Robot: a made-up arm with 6 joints. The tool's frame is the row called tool.
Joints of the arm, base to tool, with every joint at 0 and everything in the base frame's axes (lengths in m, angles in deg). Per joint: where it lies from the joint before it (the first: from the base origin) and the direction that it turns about. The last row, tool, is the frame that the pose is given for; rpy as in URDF.
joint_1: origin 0.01 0 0.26 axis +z
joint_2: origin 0 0 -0.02 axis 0.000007 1 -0.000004
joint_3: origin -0.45 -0.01 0.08 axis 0.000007 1 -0.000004
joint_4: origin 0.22 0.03 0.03 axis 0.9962 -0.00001 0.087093
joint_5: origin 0 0 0.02 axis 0.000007 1 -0.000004
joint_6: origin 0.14 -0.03 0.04 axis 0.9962 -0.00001 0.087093
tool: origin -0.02 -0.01 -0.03 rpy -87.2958 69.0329 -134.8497
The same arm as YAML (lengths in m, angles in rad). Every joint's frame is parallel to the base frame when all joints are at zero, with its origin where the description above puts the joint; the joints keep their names.
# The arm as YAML. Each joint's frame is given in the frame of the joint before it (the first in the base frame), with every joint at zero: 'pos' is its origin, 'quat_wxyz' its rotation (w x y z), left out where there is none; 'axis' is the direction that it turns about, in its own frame. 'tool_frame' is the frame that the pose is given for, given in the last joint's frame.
length_unit: m
angle_unit: rad
joints:
  - joint: joint_1
    pos: [0.01, 0.0, 0.26]
    axis: [0.0, 0.0, 1.0]
  - joint: joint_2
    pos: [0.0, 0.0, -0.02]
    axis: [0.0, 1.0, 0.0]
  - joint: joint_3
    pos: [-0.45, -0.01, 0.08]
    axis: [0.0, 1.0, 0.0]
  - joint: joint_4
    pos: [0.22, 0.03, 0.03]
    axis: [0.9962, 0.0, 0.0871]
  - joint: joint_5
    pos: [0.0, 0.0, 0.02]
    axis: [0.0, 1.0, 0.0]
  - joint: joint_6
    pos: [0.14, -0.03, 0.04]
    axis: [0.9962, 0.0, 0.0871]
tool_frame:
  pos: [-0.02, -0.01, -0.03]
  quat_wxyz: [0.590027, 0.160274, 0.682547, -0.400387]

